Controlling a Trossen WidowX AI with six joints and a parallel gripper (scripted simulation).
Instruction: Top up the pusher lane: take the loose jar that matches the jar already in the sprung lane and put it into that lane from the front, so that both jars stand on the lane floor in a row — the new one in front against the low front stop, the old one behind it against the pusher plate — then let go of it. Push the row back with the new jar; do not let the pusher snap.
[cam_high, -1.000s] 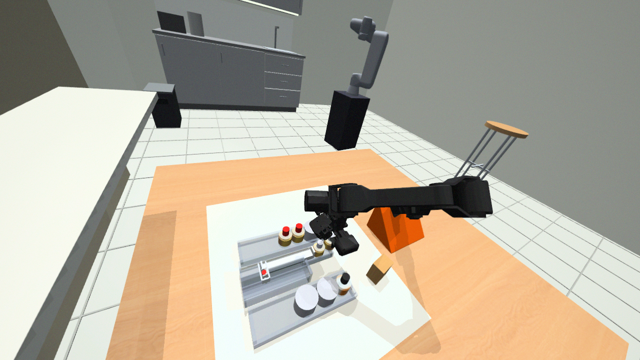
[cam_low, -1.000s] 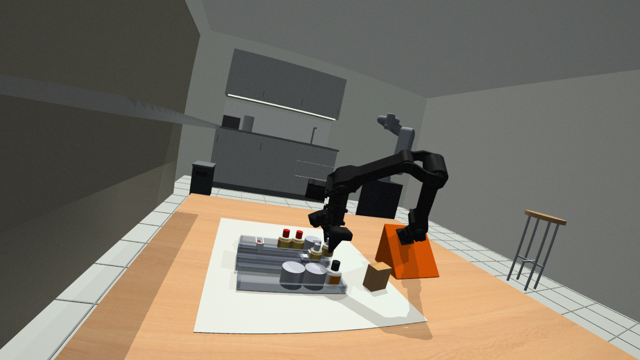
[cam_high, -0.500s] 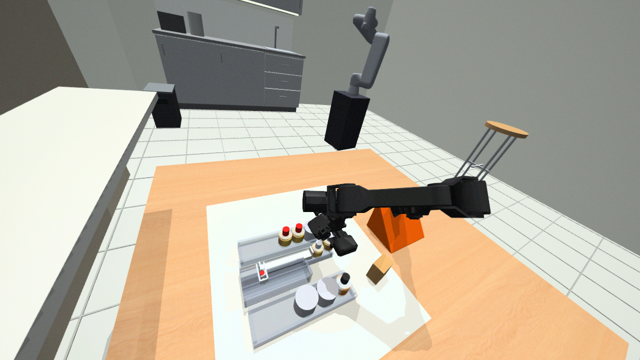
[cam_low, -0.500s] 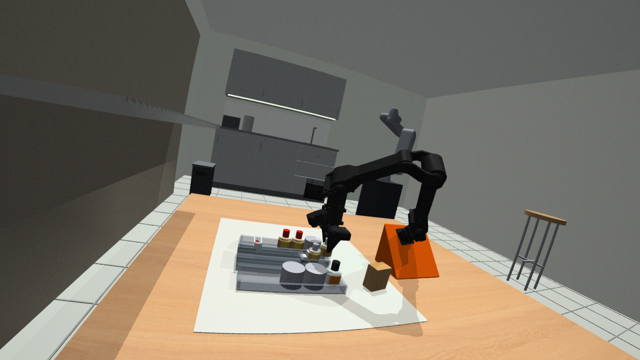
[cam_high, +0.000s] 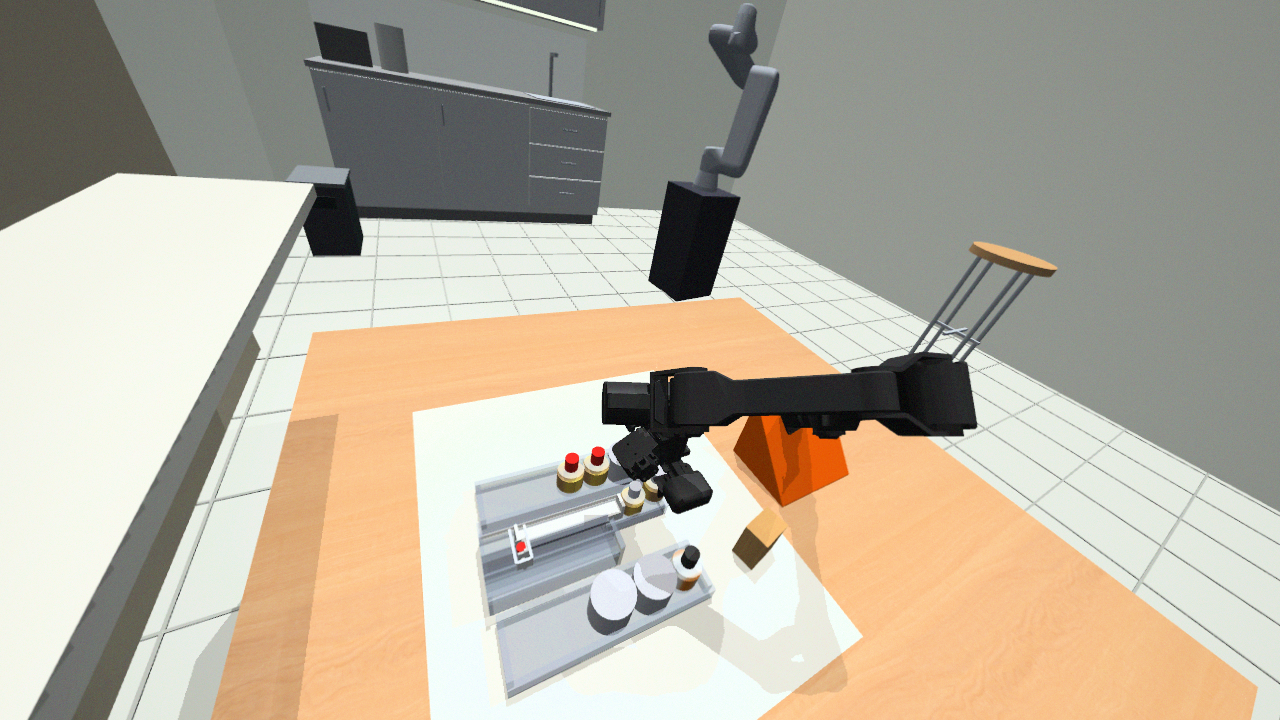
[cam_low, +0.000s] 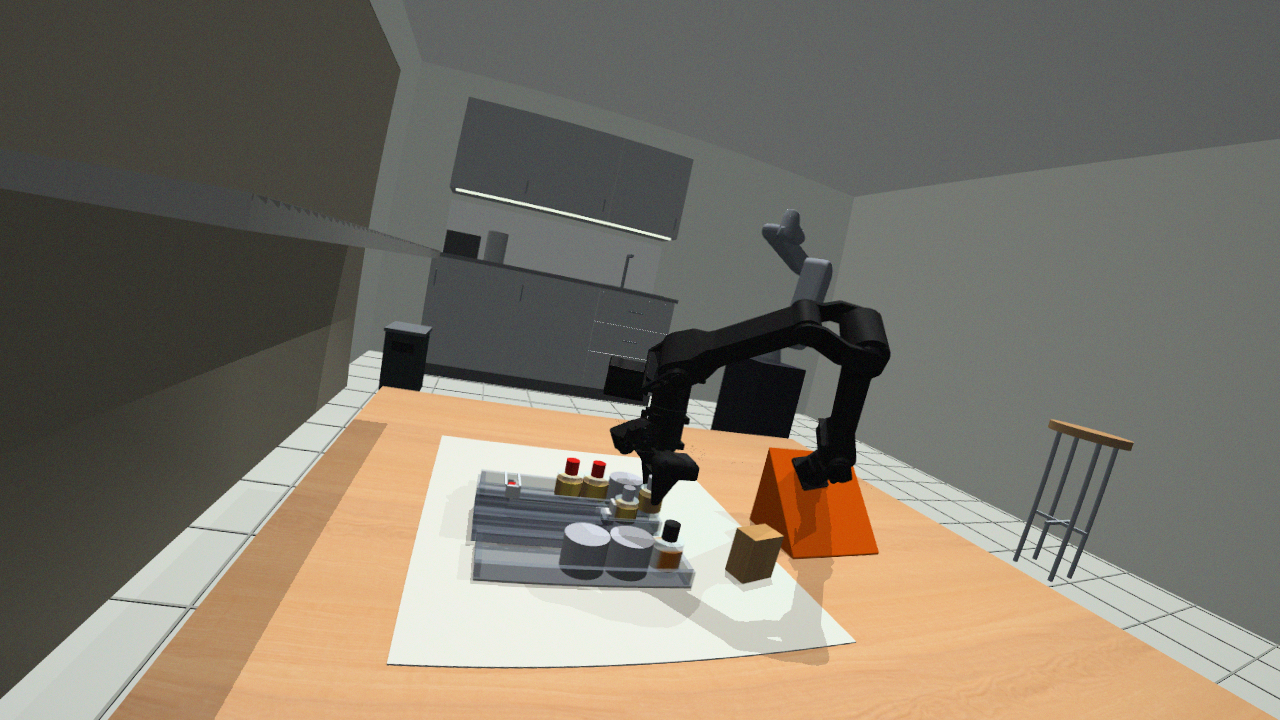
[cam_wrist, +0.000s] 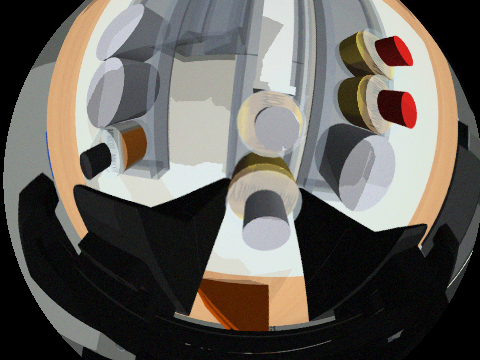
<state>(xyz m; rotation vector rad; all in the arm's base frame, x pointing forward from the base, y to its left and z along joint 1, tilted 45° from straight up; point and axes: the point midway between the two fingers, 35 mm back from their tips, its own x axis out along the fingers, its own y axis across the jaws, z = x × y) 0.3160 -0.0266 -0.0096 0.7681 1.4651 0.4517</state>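
The sprung lane lies 16 cm ahead of my gripper tip and 3 cm below it. Round my gripper tip: brown box: 15 cm to the left, 10 cm behind, 2 cm below; then red mark: 23 cm ahead, 2 cm above.
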